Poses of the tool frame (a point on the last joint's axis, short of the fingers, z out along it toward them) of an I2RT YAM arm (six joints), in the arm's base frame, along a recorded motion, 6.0 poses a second.
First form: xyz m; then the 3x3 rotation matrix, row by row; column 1 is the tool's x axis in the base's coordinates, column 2 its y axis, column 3 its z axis. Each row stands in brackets.
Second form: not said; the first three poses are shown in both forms.
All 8 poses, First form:
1: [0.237, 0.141, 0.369], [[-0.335, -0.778, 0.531], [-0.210, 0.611, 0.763], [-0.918, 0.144, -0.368]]
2: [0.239, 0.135, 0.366], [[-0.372, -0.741, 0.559], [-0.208, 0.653, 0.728], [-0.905, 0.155, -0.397]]
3: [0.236, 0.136, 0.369], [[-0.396, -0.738, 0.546], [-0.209, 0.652, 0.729], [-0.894, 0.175, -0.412]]
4: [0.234, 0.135, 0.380], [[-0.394, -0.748, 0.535], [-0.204, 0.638, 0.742], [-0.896, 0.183, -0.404]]
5: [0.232, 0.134, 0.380], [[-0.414, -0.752, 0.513], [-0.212, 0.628, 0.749], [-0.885, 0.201, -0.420]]
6: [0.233, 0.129, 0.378], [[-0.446, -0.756, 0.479], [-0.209, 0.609, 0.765], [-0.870, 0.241, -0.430]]
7: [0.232, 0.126, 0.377], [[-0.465, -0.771, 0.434], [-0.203, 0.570, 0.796], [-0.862, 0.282, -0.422]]
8: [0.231, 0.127, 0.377], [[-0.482, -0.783, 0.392], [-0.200, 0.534, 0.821], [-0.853, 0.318, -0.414]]
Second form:
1:
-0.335, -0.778, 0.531, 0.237
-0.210, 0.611, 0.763, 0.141
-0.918, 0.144, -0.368, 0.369
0, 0, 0, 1

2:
-0.372, -0.741, 0.559, 0.239
-0.208, 0.653, 0.728, 0.135
-0.905, 0.155, -0.397, 0.366
0, 0, 0, 1

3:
-0.396, -0.738, 0.546, 0.236
-0.209, 0.652, 0.729, 0.136
-0.894, 0.175, -0.412, 0.369
0, 0, 0, 1

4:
-0.394, -0.748, 0.535, 0.234
-0.204, 0.638, 0.742, 0.135
-0.896, 0.183, -0.404, 0.380
0, 0, 0, 1

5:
-0.414, -0.752, 0.513, 0.232
-0.212, 0.628, 0.749, 0.134
-0.885, 0.201, -0.420, 0.380
0, 0, 0, 1

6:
-0.446, -0.756, 0.479, 0.233
-0.209, 0.609, 0.765, 0.129
-0.870, 0.241, -0.430, 0.378
0, 0, 0, 1

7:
-0.465, -0.771, 0.434, 0.232
-0.203, 0.570, 0.796, 0.126
-0.862, 0.282, -0.422, 0.377
0, 0, 0, 1

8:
-0.482, -0.783, 0.392, 0.231
-0.200, 0.534, 0.821, 0.127
-0.853, 0.318, -0.414, 0.377
0, 0, 0, 1

